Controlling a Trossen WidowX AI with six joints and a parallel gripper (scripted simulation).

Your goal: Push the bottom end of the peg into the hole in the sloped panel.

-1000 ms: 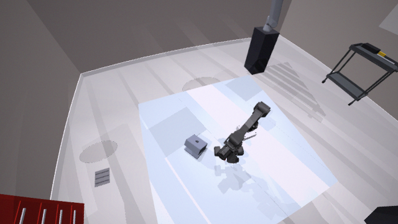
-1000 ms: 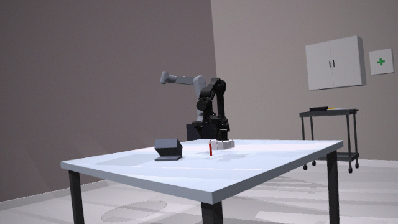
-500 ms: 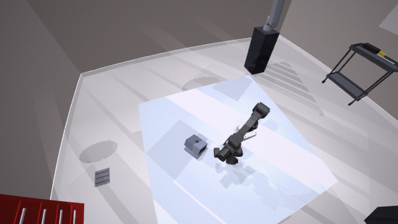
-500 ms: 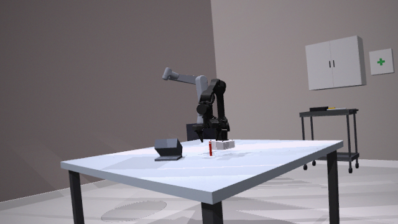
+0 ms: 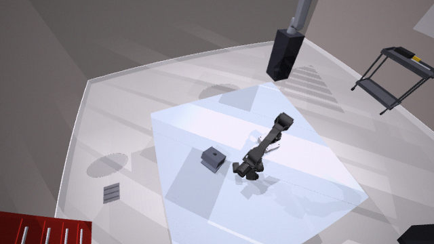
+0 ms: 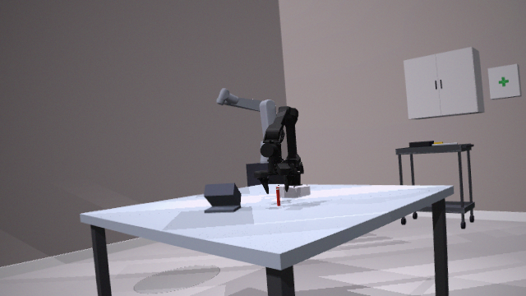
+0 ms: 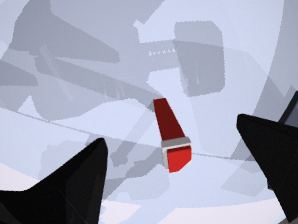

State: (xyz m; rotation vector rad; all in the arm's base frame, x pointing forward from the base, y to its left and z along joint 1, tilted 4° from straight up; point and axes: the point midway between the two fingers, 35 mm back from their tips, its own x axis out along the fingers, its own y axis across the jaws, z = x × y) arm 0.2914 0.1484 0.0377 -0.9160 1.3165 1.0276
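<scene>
Right now my gripper tip is right at the red peg. The rest, counted from my gripper tip: grey sloped panel 160 mm ahead, 170 mm to the right, 10 mm above.
</scene>
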